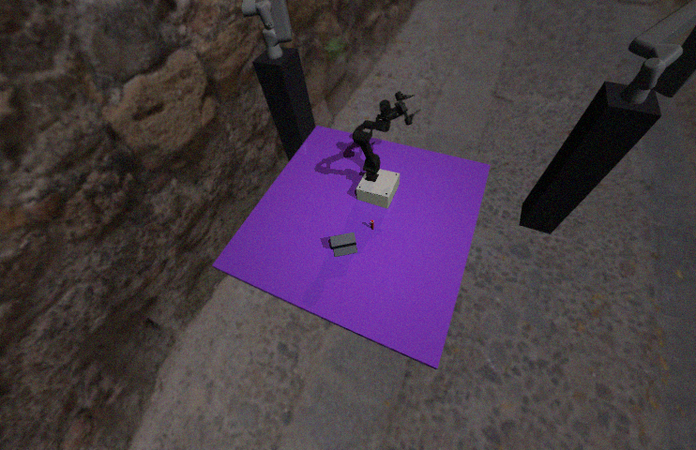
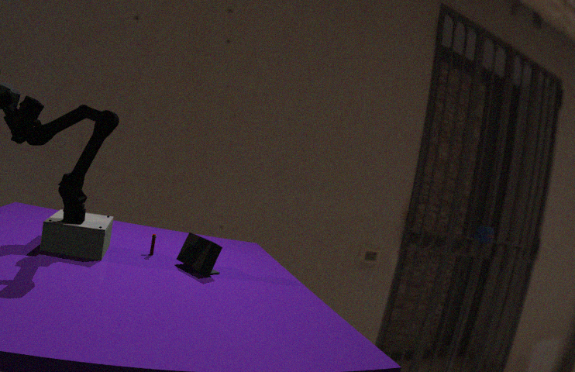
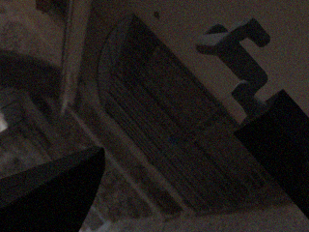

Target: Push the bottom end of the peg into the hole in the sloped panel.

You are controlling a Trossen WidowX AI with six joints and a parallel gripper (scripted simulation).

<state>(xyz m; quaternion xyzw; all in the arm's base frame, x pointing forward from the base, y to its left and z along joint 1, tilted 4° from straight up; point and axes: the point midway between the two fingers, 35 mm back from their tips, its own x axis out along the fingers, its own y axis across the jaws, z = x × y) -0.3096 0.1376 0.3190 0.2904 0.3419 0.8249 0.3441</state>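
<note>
My gripper tip is now 630 mm short of the red peg, 360 mm above it and 40 mm to the left of it. Also, from my gripper tip: grey sloped panel (790 mm ahead, 360 mm below, 140 mm to the right).
</note>
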